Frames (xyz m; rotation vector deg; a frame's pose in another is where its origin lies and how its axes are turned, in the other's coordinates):
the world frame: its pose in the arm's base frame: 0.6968 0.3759 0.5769 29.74 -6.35 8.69
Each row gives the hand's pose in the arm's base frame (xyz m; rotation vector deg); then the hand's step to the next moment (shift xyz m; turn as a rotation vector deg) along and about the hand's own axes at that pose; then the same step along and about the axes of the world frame.
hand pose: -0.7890 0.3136 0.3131 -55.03 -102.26 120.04
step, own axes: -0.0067 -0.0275 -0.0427 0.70 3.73 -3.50
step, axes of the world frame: 0.0320 0.0399 0.0026 2.13 -0.35 -4.69
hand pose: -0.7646 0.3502 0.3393 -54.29 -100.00 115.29
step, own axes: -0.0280 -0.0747 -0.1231 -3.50 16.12 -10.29
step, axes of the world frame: 0.1074 0.0991 0.0132 10.18 -7.43 -14.80
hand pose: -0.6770 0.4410 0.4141 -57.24 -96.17 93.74
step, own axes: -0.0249 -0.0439 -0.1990 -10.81 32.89 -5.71
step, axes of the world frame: 0.1900 0.0777 -0.0049 8.83 -23.61 -24.41
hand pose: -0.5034 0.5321 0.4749 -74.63 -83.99 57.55
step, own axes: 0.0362 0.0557 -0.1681 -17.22 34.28 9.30
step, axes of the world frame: 0.1766 0.0041 -0.0384 -6.42 -29.49 -25.44
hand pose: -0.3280 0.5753 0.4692 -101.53 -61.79 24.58
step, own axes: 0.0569 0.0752 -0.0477 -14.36 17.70 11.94
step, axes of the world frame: 0.0943 -0.0244 -0.0409 -11.76 -16.36 -16.01
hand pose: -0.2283 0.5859 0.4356 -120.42 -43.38 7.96
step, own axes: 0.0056 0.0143 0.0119 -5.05 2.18 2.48
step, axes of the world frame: 0.0049 -0.0050 -0.0181 -4.71 -3.04 -2.22
